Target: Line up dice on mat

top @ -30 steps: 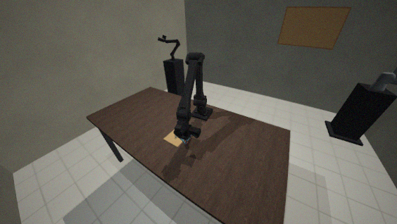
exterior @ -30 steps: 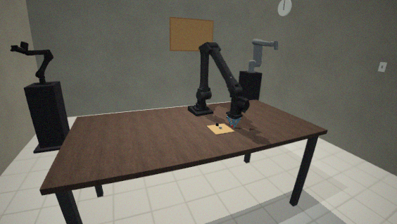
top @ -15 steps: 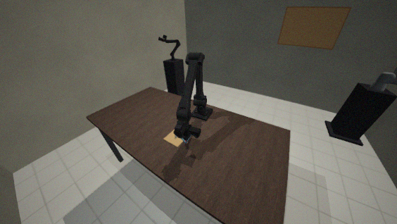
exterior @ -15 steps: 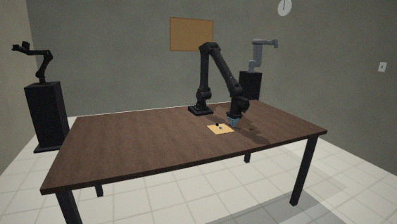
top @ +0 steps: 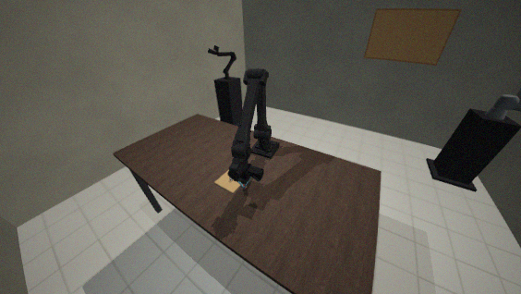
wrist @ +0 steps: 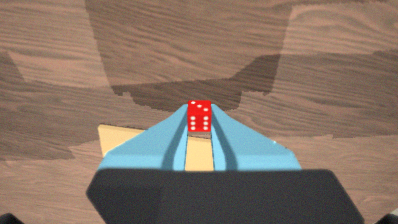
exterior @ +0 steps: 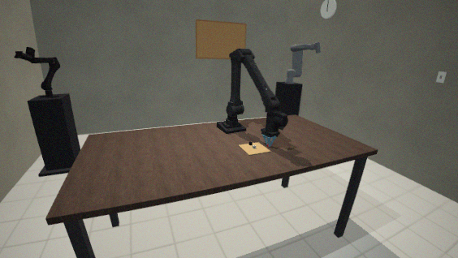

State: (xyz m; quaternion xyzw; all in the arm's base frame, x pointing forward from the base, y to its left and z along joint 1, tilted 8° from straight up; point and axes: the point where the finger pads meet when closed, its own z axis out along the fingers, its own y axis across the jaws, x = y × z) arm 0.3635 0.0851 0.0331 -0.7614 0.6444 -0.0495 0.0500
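Now: hand 100 mm to the left of the white die. Also, from my hand: black die (50 mm behind, 100 mm to the right); then red die (right at my hand); then tan mat (100 mm to the right, 10 mm below).
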